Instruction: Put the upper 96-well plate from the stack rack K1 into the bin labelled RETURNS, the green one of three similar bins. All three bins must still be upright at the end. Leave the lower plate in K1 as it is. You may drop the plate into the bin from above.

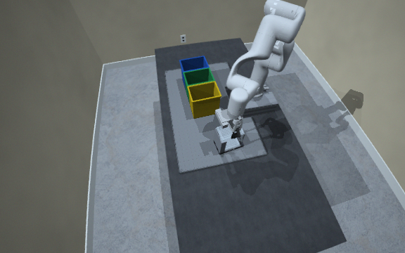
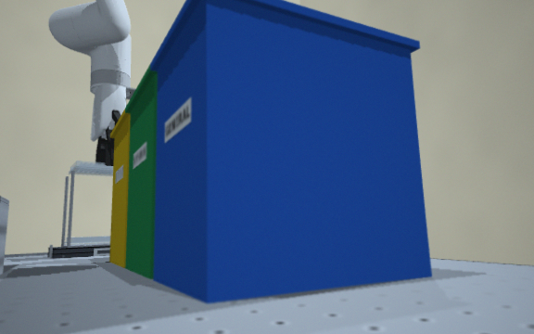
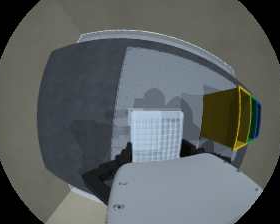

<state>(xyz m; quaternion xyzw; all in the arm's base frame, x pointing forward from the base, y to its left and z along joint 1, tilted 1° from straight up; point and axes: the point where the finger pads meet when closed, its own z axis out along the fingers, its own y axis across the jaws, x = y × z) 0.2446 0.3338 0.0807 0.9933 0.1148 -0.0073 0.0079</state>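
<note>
Now: hand 120 mm short of the green bin, 410 mm to the left of it and 80 mm above it. The rest, counted from my hand: yellow bin (100 mm ahead, 280 mm to the right, 80 mm below); then blue bin (140 mm ahead, 540 mm to the right, 80 mm below).
</note>
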